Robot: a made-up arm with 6 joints.
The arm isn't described. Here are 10 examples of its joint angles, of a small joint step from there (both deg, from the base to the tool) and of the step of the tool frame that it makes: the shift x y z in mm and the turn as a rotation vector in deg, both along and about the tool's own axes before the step.
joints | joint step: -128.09 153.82 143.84 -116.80 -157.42 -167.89 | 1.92 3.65 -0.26 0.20 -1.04 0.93
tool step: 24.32 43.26 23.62 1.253 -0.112 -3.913
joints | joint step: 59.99 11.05 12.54 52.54 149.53 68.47 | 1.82 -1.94 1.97 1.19 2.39 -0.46
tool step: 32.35 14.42 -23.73 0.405 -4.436 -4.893
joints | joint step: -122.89 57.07 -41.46 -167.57 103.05 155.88 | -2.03 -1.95 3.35 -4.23 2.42 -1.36
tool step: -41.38 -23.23 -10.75 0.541 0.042 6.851
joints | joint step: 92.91 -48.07 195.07 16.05 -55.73 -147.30 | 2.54 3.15 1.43 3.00 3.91 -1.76
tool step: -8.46 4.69 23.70 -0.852 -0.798 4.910
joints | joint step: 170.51 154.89 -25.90 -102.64 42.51 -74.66 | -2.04 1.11 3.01 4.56 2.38 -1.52
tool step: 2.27 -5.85 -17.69 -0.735 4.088 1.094
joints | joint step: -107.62 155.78 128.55 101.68 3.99 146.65 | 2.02 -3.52 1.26 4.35 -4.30 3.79
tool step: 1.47 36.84 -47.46 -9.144 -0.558 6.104
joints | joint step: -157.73 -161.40 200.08 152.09 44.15 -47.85 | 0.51 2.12 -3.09 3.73 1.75 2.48
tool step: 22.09 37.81 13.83 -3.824 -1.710 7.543
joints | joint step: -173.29 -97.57 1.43 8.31 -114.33 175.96 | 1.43 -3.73 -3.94 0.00 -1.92 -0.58
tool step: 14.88 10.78 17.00 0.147 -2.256 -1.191
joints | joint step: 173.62 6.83 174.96 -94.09 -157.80 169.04 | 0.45 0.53 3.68 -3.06 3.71 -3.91
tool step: -0.58 -26.17 -0.56 -0.255 4.105 0.724
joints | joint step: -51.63 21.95 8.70 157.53 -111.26 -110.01 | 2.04 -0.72 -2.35 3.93 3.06 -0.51
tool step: -23.61 -11.56 18.55 3.212 -1.674 6.245
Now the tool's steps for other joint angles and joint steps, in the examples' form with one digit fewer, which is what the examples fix.
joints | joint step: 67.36 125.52 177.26 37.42 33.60 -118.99 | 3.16 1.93 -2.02 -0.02 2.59 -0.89
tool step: -10.0 -27.1 -36.1 5.19 2.00 -0.33
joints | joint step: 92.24 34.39 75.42 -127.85 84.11 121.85 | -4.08 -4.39 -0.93 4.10 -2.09 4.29
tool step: 9.0 -35.1 54.7 -0.59 -7.05 -2.73
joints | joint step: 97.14 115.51 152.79 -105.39 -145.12 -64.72 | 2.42 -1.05 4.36 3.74 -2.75 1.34
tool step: 9.2 48.6 -19.4 -2.18 -2.16 -7.52
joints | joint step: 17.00 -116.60 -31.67 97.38 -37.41 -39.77 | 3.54 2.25 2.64 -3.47 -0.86 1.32
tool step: 27.7 -16.8 -10.5 4.46 2.96 2.70
